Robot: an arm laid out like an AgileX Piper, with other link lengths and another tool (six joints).
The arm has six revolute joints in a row. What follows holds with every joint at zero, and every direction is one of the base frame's. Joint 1 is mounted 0.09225 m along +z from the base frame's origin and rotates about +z. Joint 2 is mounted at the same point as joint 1 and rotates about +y. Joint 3 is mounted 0.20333 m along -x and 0.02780 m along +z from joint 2 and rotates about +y. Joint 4 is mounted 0.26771 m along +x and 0.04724 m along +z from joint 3 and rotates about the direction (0.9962, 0, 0.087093). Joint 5 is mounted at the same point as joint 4 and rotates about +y. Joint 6 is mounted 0.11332 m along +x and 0.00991 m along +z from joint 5 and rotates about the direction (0.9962, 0, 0.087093). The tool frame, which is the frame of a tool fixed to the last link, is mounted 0.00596 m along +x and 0.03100 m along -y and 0.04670 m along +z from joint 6; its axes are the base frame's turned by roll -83.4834, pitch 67.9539 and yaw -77.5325 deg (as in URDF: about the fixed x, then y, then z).
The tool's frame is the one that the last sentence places.
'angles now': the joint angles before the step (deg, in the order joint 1, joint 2, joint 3, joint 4, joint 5, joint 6). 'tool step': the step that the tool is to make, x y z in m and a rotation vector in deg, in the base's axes. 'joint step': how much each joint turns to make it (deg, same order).
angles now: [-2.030 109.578 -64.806 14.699 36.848 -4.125]
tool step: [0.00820 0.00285 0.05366 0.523 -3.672 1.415]
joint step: [0.001 -6.739 -2.816 -0.277 6.100 0.000]
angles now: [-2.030 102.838 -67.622 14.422 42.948 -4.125]
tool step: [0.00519 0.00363 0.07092 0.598 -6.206 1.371]
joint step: [0.052 -7.408 -4.708 0.203 6.130 0.000]
